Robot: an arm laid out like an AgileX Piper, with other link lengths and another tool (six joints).
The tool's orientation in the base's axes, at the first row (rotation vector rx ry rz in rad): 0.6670, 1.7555, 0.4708
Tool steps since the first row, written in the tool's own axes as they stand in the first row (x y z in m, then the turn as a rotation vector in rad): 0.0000, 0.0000, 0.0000, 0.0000, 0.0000, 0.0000; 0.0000, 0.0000, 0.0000, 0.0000, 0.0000, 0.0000; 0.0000, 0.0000, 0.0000, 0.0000, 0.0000, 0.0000; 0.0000, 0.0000, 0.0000, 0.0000, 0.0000, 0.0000; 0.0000, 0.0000, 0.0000, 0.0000, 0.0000, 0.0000; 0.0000, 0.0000, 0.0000, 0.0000, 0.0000, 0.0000; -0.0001, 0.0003, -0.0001, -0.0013, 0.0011, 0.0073; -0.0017, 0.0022, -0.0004, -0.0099, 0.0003, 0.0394; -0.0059, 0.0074, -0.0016, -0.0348, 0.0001, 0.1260; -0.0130, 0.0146, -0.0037, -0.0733, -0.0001, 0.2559
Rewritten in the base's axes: 0.0000, 0.0000, 0.0000, 0.0000, 0.0000, 0.0000; 0.0000, 0.0000, 0.0000, 0.0000, 0.0000, 0.0000; 0.0000, 0.0000, 0.0000, 0.0000, 0.0000, 0.0000; 0.0000, 0.0000, 0.0000, 0.0000, 0.0000, 0.0000; 0.0000, 0.0000, 0.0000, 0.0000, 0.0000, 0.0000; 0.0000, 0.0000, 0.0000, 0.0000, 0.0000, 0.0000; 0.0000, 0.0002, 0.0003, 0.0075, -0.0002, -0.0004; 0.0004, 0.0006, 0.0027, 0.0398, -0.0071, -0.0035; 0.0011, 0.0018, 0.0094, 0.1279, -0.0254, -0.0093; 0.0019, 0.0027, 0.0196, 0.2602, -0.0536, -0.0172
